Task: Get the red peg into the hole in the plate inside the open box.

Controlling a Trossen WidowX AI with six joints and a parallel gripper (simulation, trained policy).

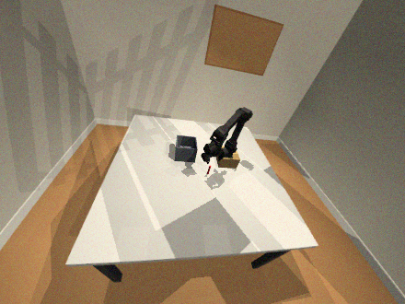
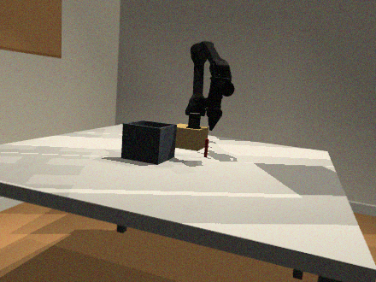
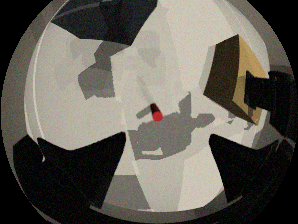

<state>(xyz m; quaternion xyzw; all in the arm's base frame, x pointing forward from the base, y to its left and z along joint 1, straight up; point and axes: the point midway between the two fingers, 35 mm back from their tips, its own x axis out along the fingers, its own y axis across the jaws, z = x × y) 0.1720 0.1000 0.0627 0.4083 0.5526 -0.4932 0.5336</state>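
My gripper tip is now 10 mm short of the red peg, 10 mm to the left of it and 90 mm above it.
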